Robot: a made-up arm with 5 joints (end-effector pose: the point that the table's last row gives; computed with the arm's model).
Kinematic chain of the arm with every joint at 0, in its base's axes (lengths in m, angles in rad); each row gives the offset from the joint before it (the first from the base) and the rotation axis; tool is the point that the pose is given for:
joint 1: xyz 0 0 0.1 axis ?
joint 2: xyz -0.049 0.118 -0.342 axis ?
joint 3: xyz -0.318 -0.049 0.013 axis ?
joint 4: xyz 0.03 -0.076 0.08 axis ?
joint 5: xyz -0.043 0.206 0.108 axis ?
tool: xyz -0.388 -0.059 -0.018
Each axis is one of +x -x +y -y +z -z.
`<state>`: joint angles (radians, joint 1 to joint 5).
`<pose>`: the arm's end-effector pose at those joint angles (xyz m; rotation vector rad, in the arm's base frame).
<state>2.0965 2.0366 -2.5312 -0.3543 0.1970</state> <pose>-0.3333 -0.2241 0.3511 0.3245 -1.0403 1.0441</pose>
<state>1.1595 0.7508 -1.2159 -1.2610 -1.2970</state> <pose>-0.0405 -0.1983 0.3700 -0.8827 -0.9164 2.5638</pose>
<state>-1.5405 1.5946 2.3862 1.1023 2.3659</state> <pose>0.7059 0.3453 -0.1727 -1.7079 2.3380 0.3572</pose>
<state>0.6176 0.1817 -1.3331 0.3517 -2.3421</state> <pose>-0.3780 0.4930 0.0560 1.4977 -1.1352 -0.8970</pose>
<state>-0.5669 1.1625 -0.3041 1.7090 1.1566</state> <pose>-0.1065 0.4662 -0.4797 0.2220 -0.8941 -1.7065</pose>
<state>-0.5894 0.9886 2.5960 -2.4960 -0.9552</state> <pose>-0.5761 -0.1070 -0.4233 -1.0886 0.0137 0.3536</pose>
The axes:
joint 1: +y
joint 2: +x
joint 3: +z
joint 4: -y
joint 5: -x

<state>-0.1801 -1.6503 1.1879 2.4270 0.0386</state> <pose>-0.2144 -0.1603 -0.5201 0.1622 -1.0606 1.6705</pose>
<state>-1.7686 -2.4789 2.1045 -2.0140 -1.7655</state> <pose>0.8741 0.3244 -0.3754 -0.0888 0.3421 -2.8573</pose>
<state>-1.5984 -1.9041 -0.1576 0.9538 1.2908</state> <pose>0.4023 -0.0720 -0.5863 1.7140 0.7086 1.4990</pose>
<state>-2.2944 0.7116 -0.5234 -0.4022 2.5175</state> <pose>0.2667 0.0409 -0.3951 -1.1661 -1.1480 -1.3767</pose>
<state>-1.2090 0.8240 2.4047 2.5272 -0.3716</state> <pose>0.1333 0.3557 -0.6722 -1.2771 0.2213 -1.4483</pose>
